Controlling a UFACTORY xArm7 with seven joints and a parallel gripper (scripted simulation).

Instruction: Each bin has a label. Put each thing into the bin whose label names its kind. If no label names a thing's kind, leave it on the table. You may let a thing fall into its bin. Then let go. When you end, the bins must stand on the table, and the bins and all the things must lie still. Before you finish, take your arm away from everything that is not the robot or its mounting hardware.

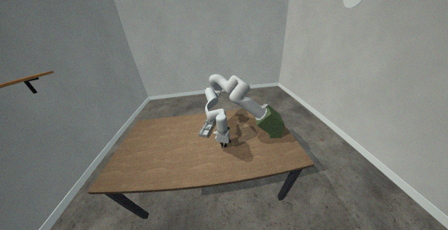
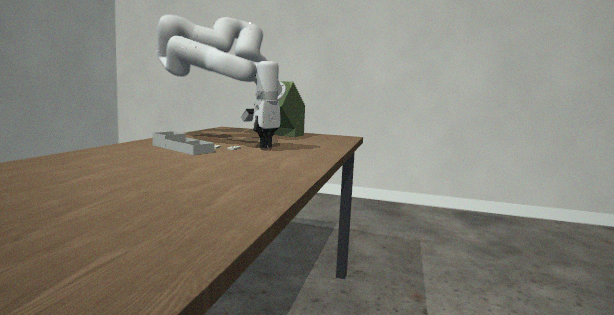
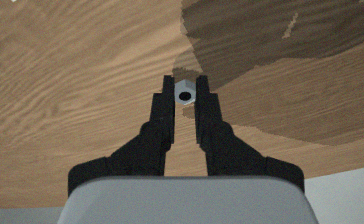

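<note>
Right now my hand is 11 cm to the left of the cream domino, 2 cm short of it and 2 cm above it. Round my hand: white ring-shaped part 2 cm below; white domino 18 cm to the right, 2 cm below, 2 cm ahead; black cylindrical battery 35 cm to the right, 2 cm below, 1 cm ahead.
</note>
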